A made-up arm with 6 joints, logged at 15 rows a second.
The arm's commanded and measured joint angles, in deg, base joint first. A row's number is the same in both.
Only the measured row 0 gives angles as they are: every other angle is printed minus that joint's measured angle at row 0.
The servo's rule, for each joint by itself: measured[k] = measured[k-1] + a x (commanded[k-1-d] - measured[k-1]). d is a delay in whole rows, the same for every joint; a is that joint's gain. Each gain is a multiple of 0.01, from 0.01 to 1. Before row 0 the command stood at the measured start. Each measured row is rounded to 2 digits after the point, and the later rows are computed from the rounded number. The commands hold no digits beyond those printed.
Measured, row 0:
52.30, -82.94, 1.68, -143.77, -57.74, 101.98
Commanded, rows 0 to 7:
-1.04, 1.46, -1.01, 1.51, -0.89, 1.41
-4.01, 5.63, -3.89, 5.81, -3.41, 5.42
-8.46, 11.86, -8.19, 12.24, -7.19, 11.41
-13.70, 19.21, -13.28, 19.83, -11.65, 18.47
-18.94, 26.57, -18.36, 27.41, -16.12, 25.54
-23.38, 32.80, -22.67, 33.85, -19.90, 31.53
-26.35, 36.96, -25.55, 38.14, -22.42, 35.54
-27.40, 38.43, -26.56, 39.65, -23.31, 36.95
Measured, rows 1 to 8:
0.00, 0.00, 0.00, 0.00, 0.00, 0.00
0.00, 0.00, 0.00, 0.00, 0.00, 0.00
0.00, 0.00, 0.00, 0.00, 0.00, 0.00
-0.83, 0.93, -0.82, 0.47, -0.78, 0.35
-3.37, 3.94, -3.31, 2.13, -3.09, 1.62
-7.44, 9.01, -7.26, 5.26, -6.70, 4.07
-12.45, 15.54, -12.14, 9.78, -11.06, 7.67
-17.64, 22.60, -17.18, 15.25, -15.51, 12.14
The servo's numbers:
d 3
a 0.80 0.64 0.81 0.31 0.88 0.25

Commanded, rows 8 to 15:
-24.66, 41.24, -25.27, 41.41, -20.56, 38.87
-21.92, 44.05, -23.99, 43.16, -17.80, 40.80
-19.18, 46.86, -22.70, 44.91, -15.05, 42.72
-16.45, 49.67, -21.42, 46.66, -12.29, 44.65
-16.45, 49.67, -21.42, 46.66, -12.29, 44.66
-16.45, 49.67, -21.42, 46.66, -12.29, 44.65
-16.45, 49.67, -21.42, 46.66, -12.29, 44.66
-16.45, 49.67, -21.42, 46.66, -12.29, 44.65
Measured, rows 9 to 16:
-22.23, 29.13, -21.63, 21.02, -19.37, 16.99
-25.53, 34.14, -24.81, 26.33, -22.05, 21.63
-27.03, 36.89, -26.23, 30.46, -23.16, 25.46
-25.13, 39.67, -25.45, 33.85, -20.87, 28.81
-22.56, 42.47, -24.27, 36.74, -18.17, 31.81
-19.86, 45.28, -23.00, 39.27, -15.42, 34.54
-17.13, 48.09, -21.72, 41.56, -12.67, 37.07
-16.59, 49.10, -21.48, 43.14, -12.34, 38.97

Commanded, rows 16 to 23:
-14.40, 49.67, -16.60, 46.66, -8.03, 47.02
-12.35, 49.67, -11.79, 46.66, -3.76, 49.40
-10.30, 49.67, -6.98, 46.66, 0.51, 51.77
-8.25, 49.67, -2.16, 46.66, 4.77, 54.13
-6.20, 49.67, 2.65, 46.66, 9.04, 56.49
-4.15, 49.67, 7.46, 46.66, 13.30, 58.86
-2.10, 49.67, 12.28, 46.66, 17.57, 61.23
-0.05, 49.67, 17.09, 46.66, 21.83, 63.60
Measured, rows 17 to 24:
-16.48, 49.46, -21.43, 44.23, -12.30, 40.39
-16.46, 49.59, -21.42, 44.98, -12.29, 41.46
-16.45, 49.64, -21.42, 45.50, -12.29, 42.26
-14.81, 49.66, -17.52, 45.86, -8.54, 43.45
-12.84, 49.67, -12.88, 46.11, -4.33, 44.94
-10.81, 49.67, -8.10, 46.28, -0.07, 46.65
-8.76, 49.67, -3.29, 46.40, 4.19, 48.52
-6.71, 49.67, 1.52, 46.48, 8.46, 50.51

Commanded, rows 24 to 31:
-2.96, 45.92, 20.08, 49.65, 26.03, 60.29
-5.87, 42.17, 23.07, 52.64, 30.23, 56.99
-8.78, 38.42, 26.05, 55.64, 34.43, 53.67
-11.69, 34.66, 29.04, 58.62, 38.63, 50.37
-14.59, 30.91, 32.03, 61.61, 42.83, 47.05
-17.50, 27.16, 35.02, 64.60, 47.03, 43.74
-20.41, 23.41, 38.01, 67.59, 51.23, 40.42
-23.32, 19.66, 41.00, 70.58, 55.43, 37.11
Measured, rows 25 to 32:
-4.66, 49.67, 6.33, 46.54, 12.72, 52.60
-2.61, 49.67, 11.15, 46.58, 16.99, 54.76
-0.56, 49.67, 15.96, 46.60, 21.25, 56.97
-2.48, 47.27, 19.30, 47.55, 25.46, 57.80
-5.19, 44.01, 22.35, 49.13, 29.66, 57.60
-8.06, 40.43, 25.35, 51.15, 33.86, 56.62
-10.96, 36.74, 28.34, 53.47, 38.06, 55.06
-13.86, 33.01, 31.33, 55.99, 42.26, 53.06

